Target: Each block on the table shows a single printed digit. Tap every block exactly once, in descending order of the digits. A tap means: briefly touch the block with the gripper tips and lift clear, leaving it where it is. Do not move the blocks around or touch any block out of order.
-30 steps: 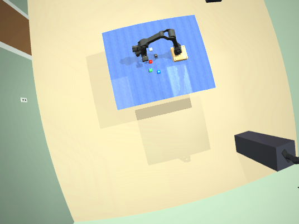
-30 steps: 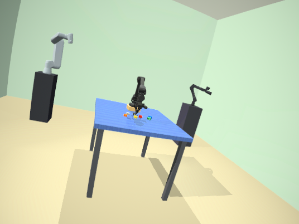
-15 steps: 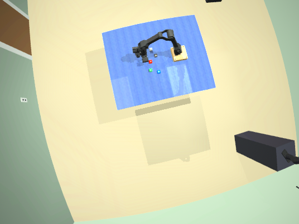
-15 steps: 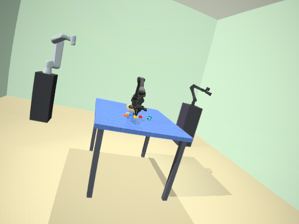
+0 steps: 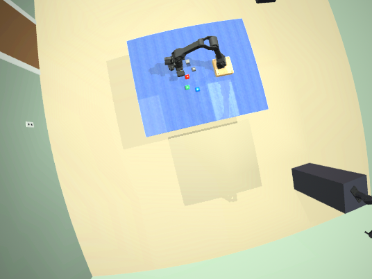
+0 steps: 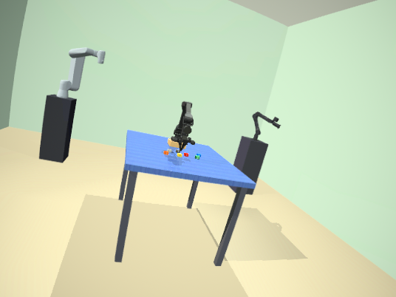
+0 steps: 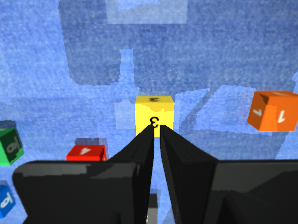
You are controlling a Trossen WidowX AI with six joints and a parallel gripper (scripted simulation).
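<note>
The yellow block is 3 cm below my gripper tip. Round my gripper tip: red block (6 cm behind, 7 cm to the left, 3 cm below); dark grey block (13 cm behind, 1 cm to the left, 3 cm below); orange block (11 cm to the right, 3 cm below).
</note>
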